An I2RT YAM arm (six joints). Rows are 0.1 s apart.
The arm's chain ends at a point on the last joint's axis. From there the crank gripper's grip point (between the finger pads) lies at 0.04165 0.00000 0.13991 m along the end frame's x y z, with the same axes.
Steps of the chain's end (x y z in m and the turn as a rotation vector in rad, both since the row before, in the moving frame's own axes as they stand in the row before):
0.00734 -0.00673 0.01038 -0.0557 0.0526 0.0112
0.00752 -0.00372 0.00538 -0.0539 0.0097 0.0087
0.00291 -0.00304 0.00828 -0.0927 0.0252 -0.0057
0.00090 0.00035 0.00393 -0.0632 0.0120 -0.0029
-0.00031 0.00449 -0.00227 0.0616 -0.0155 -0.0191
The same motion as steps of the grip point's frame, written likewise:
0.01459 0.00150 0.00777 -0.0557 0.0526 0.0112
0.00884 0.00417 0.00476 -0.0539 0.0097 0.0087
0.00645 0.00961 0.00660 -0.0927 0.0252 -0.0057
0.00259 0.00905 0.00314 -0.0632 0.0120 -0.0029
-0.00257 -0.00492 -0.00193 0.0616 -0.0155 -0.0191

